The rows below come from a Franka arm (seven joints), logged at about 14 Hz.
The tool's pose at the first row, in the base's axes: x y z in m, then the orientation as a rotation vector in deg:
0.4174, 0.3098, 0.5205, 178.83, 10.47, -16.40
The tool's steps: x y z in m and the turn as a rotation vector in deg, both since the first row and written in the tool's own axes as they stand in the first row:
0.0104, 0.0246, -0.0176, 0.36, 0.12, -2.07
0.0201, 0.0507, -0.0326, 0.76, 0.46, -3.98
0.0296, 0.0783, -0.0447, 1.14, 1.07, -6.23
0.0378, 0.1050, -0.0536, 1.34, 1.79, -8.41
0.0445, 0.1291, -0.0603, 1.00, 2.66, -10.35
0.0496, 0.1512, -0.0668, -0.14, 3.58, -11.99
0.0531, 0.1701, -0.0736, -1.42, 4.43, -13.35
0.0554, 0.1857, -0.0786, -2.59, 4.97, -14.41
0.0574, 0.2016, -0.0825, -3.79, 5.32, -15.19
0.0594, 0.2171, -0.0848, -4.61, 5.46, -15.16
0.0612, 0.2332, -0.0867, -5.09, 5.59, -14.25
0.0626, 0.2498, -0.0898, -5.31, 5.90, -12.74
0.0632, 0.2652, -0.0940, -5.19, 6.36, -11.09
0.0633, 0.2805, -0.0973, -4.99, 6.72, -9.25
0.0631, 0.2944, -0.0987, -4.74, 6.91, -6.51
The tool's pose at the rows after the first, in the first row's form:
0.4336, 0.2868, 0.5357, -178.31, -13.62, 16.22
0.4488, 0.2622, 0.5485, -177.52, -16.48, 15.67
0.4635, 0.2360, 0.5584, -176.63, -19.84, 14.69
0.4762, 0.2106, 0.5654, -175.88, -23.11, 13.55
0.4867, 0.1875, 0.5706, -175.67, -26.14, 12.17
0.4955, 0.1662, 0.5759, -176.27, -28.96, 10.68
0.5023, 0.1479, 0.5818, 176.95, 31.39, -9.27
0.5073, 0.1328, 0.5861, 175.65, 33.00, -8.26
0.5118, 0.1172, 0.5895, 174.35, 34.14, -7.55
0.5159, 0.1021, 0.5912, 173.56, 34.06, -7.22
0.5199, 0.0863, 0.5926, 173.27, 32.65, -6.97
0.5238, 0.0701, 0.5953, 173.37, 30.34, -6.48
0.5269, 0.0549, 0.5992, 173.81, 27.83, -5.80
0.5294, 0.0397, 0.6023, 174.30, 25.02, -5.29
0.5310, 0.0259, 0.6036, 174.87, 20.83, -5.04

